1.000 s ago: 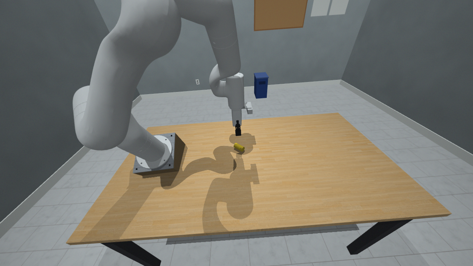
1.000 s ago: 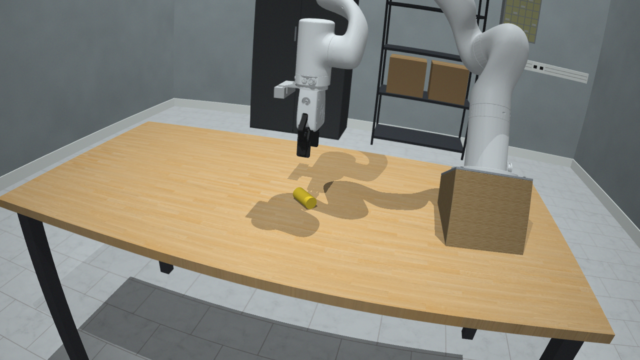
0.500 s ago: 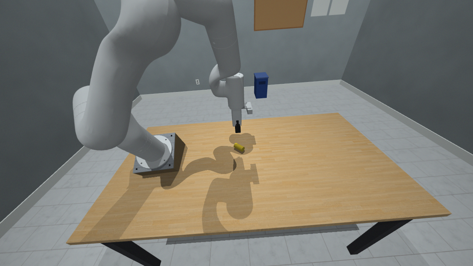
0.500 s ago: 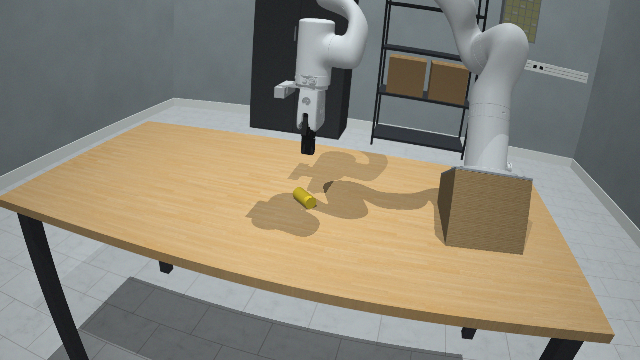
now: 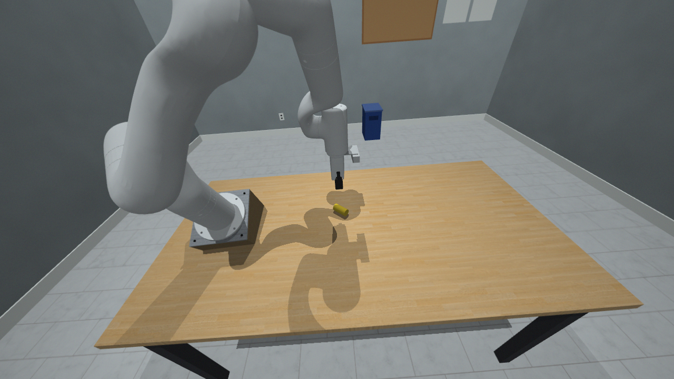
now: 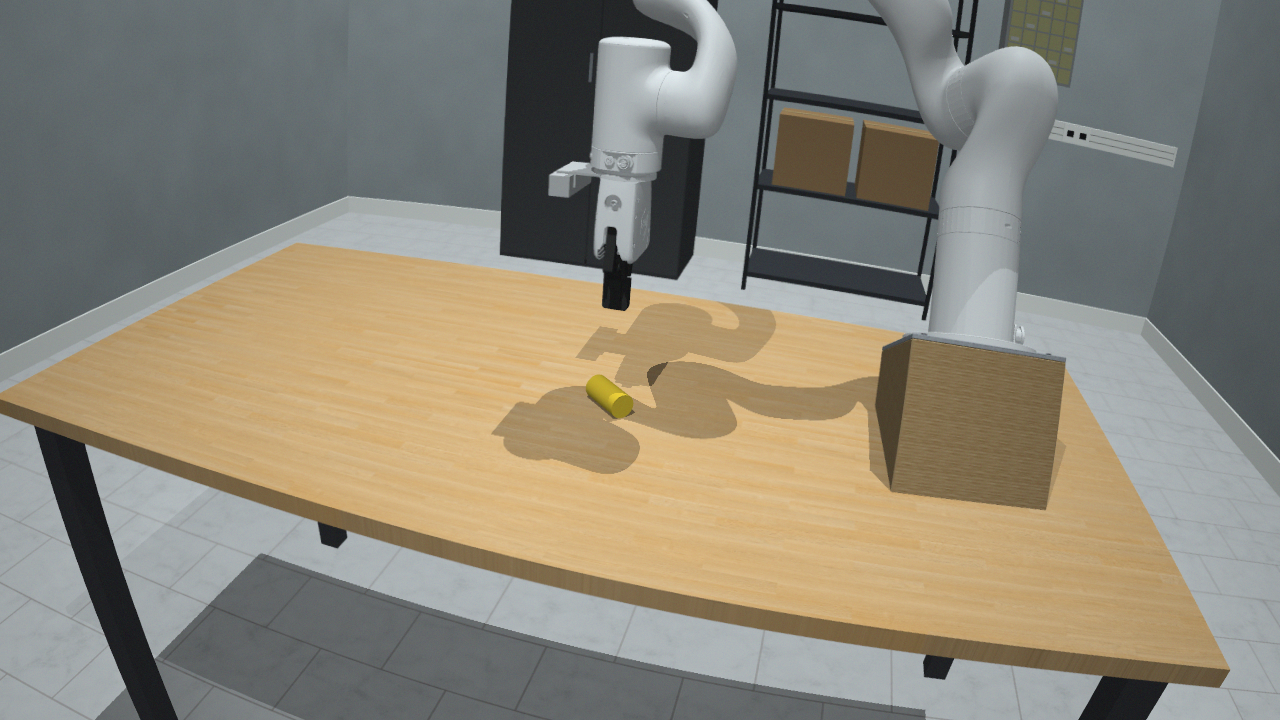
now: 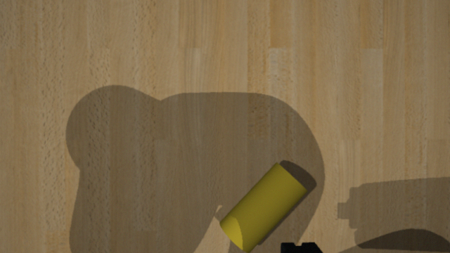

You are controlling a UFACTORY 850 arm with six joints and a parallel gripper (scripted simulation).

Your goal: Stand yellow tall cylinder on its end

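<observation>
Now: the yellow tall cylinder 14 cm below my hand.
</observation>
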